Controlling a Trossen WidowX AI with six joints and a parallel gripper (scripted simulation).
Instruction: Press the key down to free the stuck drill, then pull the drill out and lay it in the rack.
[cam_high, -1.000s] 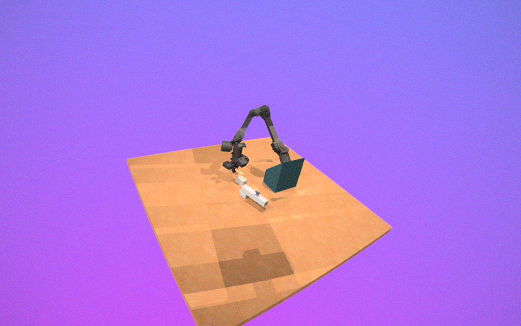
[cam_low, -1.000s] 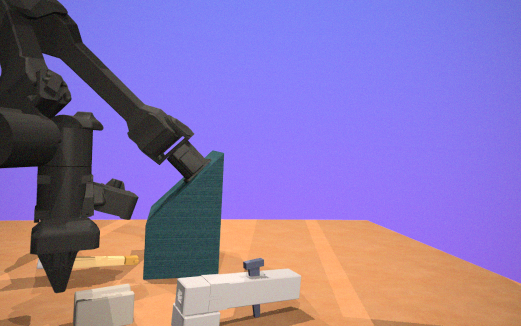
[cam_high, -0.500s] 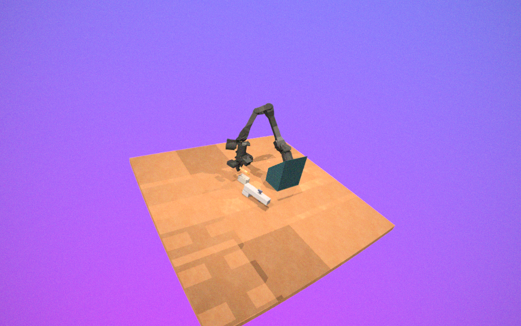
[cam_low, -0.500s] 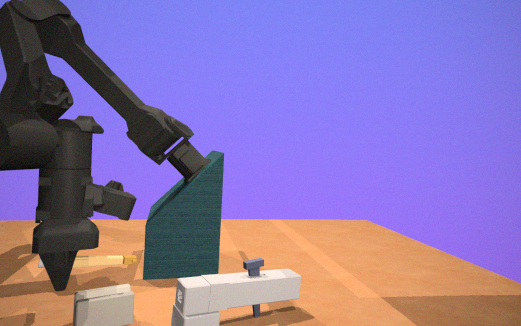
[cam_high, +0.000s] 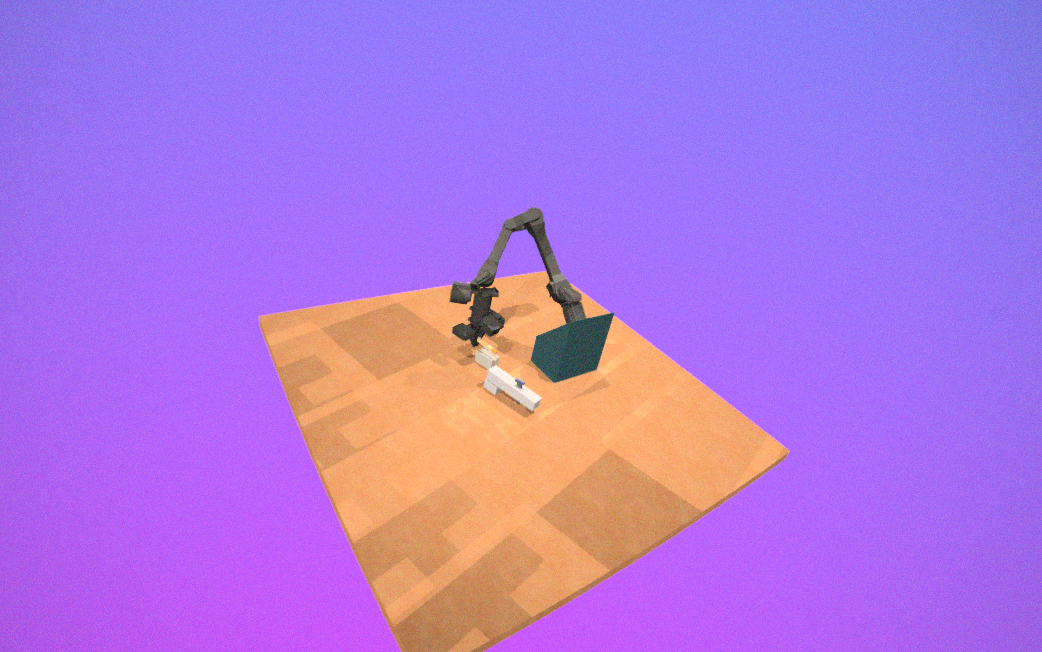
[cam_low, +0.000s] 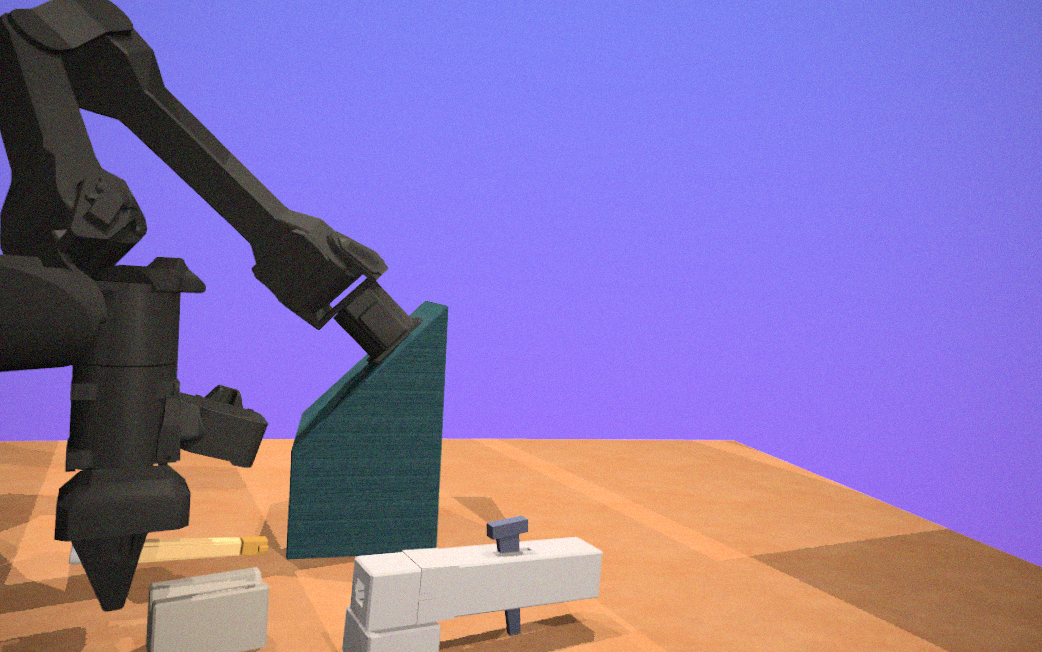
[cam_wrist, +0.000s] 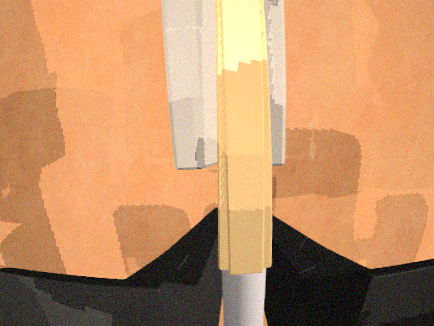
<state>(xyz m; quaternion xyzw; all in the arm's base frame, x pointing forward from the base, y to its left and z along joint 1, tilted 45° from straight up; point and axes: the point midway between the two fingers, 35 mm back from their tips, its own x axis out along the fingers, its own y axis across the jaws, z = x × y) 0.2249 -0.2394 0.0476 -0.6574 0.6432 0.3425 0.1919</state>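
Right now my gripper tip is 10 mm past the grey rack, 50 mm to the right of it and 20 mm above it. Round my gripper tip: drill (10 mm behind, 40 mm to the left, 30 mm above); housing (20 mm ahead, 230 mm to the left); dark blue t-shaped key (20 mm ahead, 260 mm to the left, 10 mm above).
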